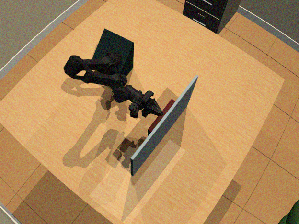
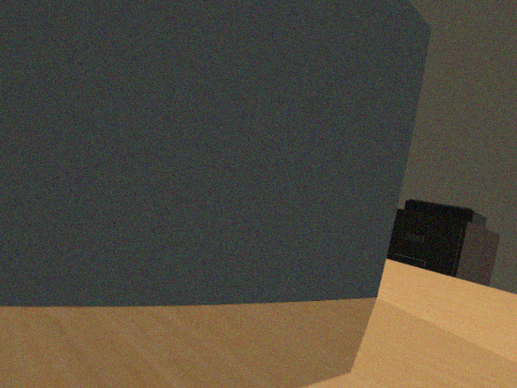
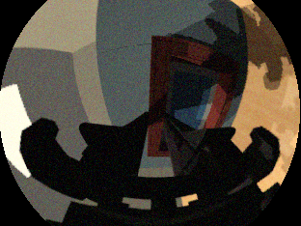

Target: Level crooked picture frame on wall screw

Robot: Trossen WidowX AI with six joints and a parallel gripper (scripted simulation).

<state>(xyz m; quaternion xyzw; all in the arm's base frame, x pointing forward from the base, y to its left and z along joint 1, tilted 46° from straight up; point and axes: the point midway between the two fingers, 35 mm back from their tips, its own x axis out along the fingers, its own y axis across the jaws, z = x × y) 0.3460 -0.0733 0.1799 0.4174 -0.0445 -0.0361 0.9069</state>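
Right now my gripper tip is 10 mm short of the red picture frame and 50 mm above it. From my gripper tip the other things lie so: grey wall panel (20 mm ahead, 20 mm to the right, 70 mm below).
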